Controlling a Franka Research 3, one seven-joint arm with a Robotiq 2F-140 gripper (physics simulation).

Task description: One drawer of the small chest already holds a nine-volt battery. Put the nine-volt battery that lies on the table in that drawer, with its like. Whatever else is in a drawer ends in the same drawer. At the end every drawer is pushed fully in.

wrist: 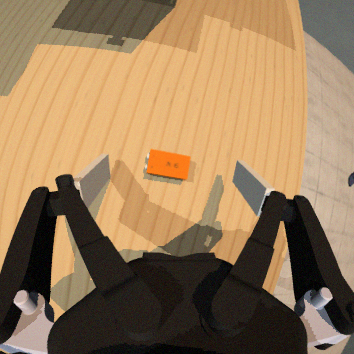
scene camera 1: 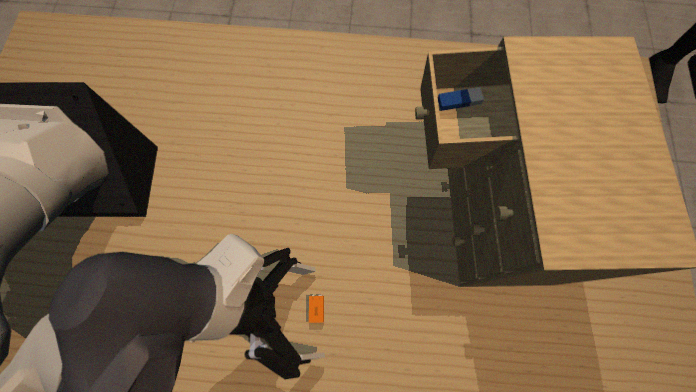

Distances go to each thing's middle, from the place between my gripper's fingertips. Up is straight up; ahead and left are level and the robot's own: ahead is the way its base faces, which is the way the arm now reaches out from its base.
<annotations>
I see the orange nine-volt battery (wrist: 163, 163) 10 mm to the left of my hand and 10 mm below it. From my hand the other things lie so: blue block-shaped item (scene camera 1: 469, 97) 350 mm to the left, 190 mm ahead, 190 mm above; small wooden chest (scene camera 1: 606, 203) 330 mm ahead, 250 mm to the left, 130 mm above.
</annotations>
